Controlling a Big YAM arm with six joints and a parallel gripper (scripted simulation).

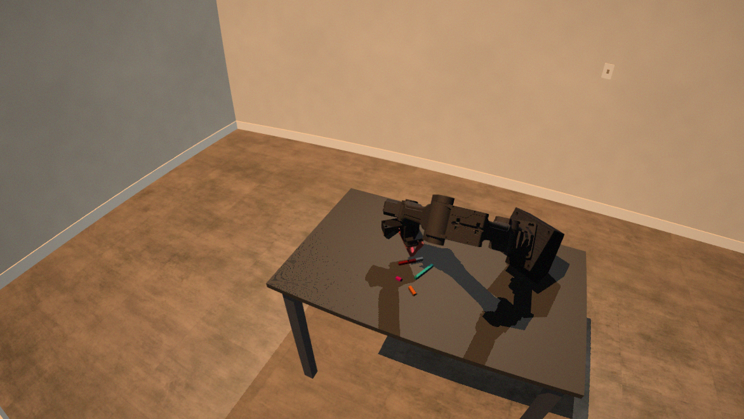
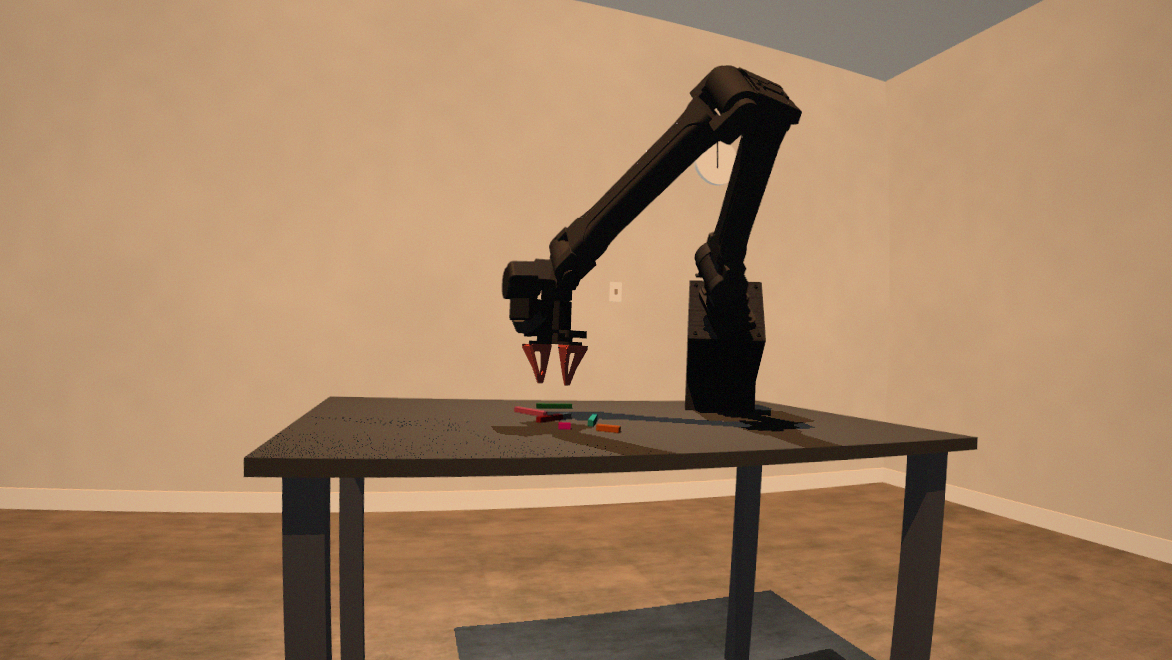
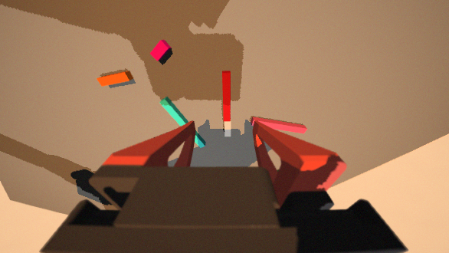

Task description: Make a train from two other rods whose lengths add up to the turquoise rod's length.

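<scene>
My hand is 7 cm above the red rod. From my hand the other things lie so: grey rod: 2 cm behind, 4 cm to the right, 7 cm below; turquoise rod: 7 cm behind, 7 cm below; magenta rod: 2 cm behind, 9 cm to the left, 7 cm below.
</scene>
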